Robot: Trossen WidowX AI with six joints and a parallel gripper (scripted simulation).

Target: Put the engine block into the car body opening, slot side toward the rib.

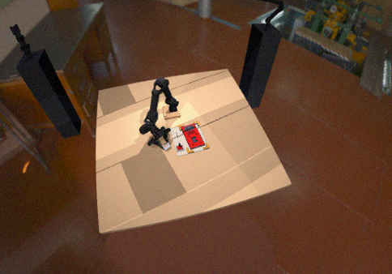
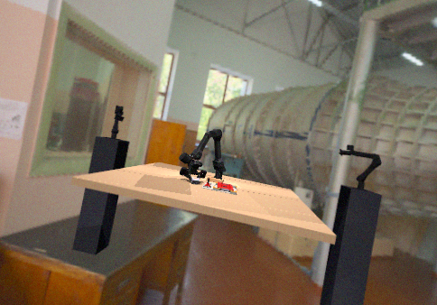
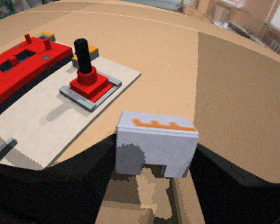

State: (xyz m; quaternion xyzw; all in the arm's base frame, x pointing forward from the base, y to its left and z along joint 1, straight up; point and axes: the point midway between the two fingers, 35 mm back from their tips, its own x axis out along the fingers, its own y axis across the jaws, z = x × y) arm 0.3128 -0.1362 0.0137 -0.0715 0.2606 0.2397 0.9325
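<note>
Now: gripper tip 1 cm past the engine block.
</note>
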